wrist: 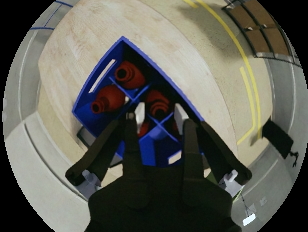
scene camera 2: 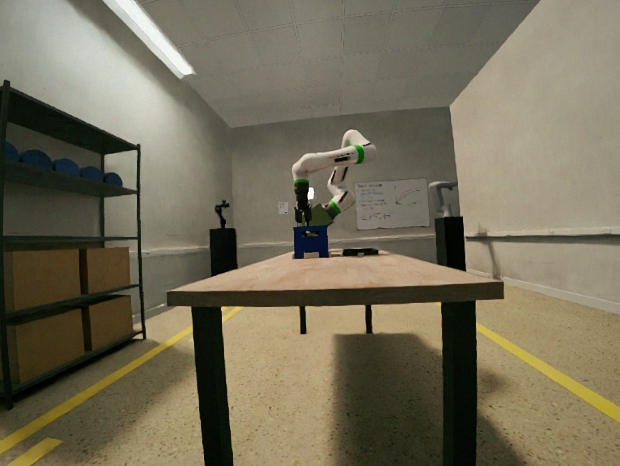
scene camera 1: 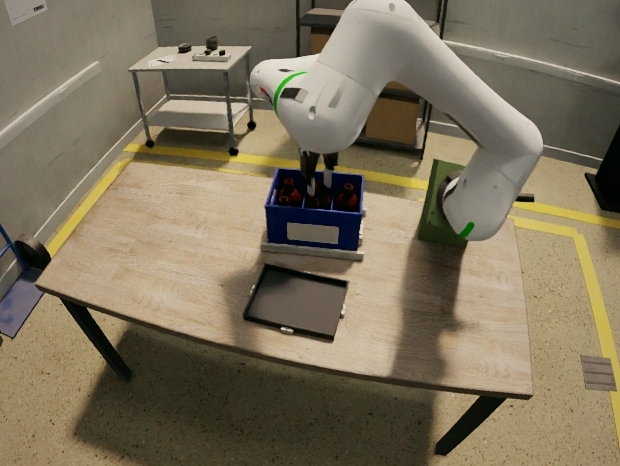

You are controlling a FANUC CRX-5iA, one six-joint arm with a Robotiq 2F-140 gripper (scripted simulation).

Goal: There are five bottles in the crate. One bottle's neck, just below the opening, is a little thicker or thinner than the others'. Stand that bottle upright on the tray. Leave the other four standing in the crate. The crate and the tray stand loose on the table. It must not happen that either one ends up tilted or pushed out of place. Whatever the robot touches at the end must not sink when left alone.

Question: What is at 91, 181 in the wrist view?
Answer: My gripper.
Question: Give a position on a bottle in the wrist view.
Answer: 161, 101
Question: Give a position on a blue crate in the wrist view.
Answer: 95, 123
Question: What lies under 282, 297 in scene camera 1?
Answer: A black tray.
